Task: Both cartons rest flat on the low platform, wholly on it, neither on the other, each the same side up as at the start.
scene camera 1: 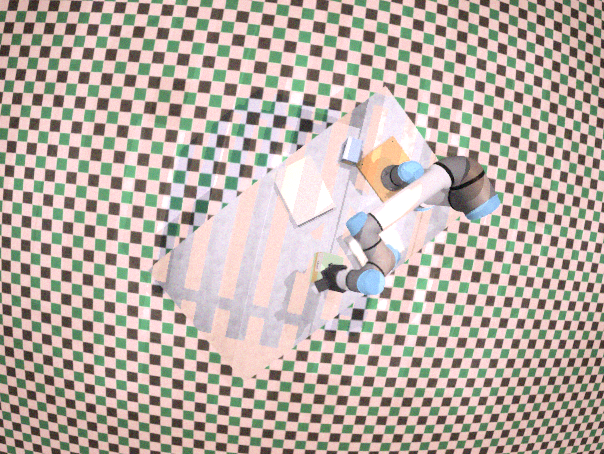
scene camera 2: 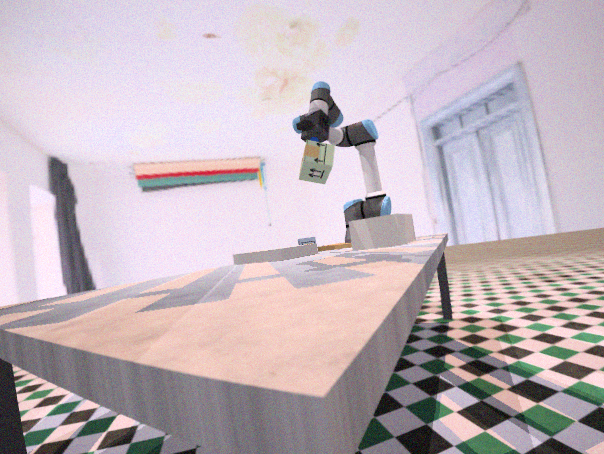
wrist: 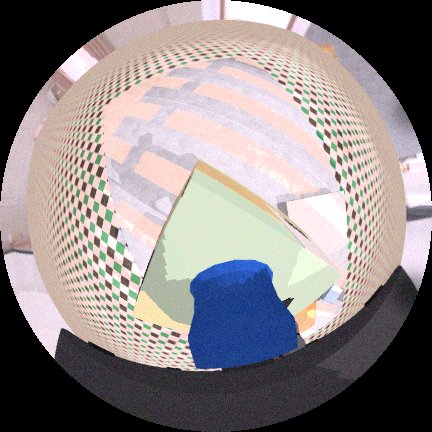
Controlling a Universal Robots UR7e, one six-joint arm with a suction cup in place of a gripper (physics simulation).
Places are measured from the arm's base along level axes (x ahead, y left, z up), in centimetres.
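Pixels of known places: end effector, tool point: [scene camera 2: 313, 149] [wrist: 227, 267]; arm's base, origin of the base link: [scene camera 1: 392, 178].
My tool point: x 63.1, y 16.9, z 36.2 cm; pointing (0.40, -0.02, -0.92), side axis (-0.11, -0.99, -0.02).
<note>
For each thing: its top centre in the pictures, then the offset to it from my tool point. Level surfaces: height alone.
- small blue carton, middle of its top: [wrist: 333, 294] [scene camera 2: 306, 237] [scene camera 1: 353, 149] dx -48.5, dy -42.1, dz -30.3 cm
- low platform, middle of its top: [wrist: 323, 227] [scene camera 2: 274, 248] [scene camera 1: 303, 190] dx -14.1, dy -36.9, dz -33.8 cm
- taller pale block, middle of its top: [scene camera 2: 381, 217] [scene camera 1: 377, 246] dx -32.5, dy +9.7, dz -26.6 cm
- table, its level: dz -38.6 cm
The green carton [scene camera 1: 325, 257] [scene camera 2: 316, 162] [wrist: 215, 225] hangs from my suction cup [scene camera 2: 314, 139] [wrist: 240, 310], high above the table and slightly tilted in scene camera 2. The cup is against its pale green top face, and the black gripper body covers part of it in scene camera 1. The small blue carton [scene camera 1: 353, 150] [scene camera 2: 307, 241] [wrist: 332, 294] rests on the table beside the orange plate. The low platform [scene camera 1: 304, 190] [scene camera 2: 275, 254] [wrist: 320, 217] is a white slab with grey sides, and no carton is on it. The held carton is apart from it.
A taller pale block [scene camera 1: 392, 239] [scene camera 2: 382, 232] stands on the table [scene camera 1: 240, 280] [scene camera 2: 240, 340], partly under the arm in scene camera 1. The arm base stands on an orange plate [scene camera 1: 377, 160] [wrist: 305, 320]. The platform lies between the blue carton and the table's long open stretch.
</note>
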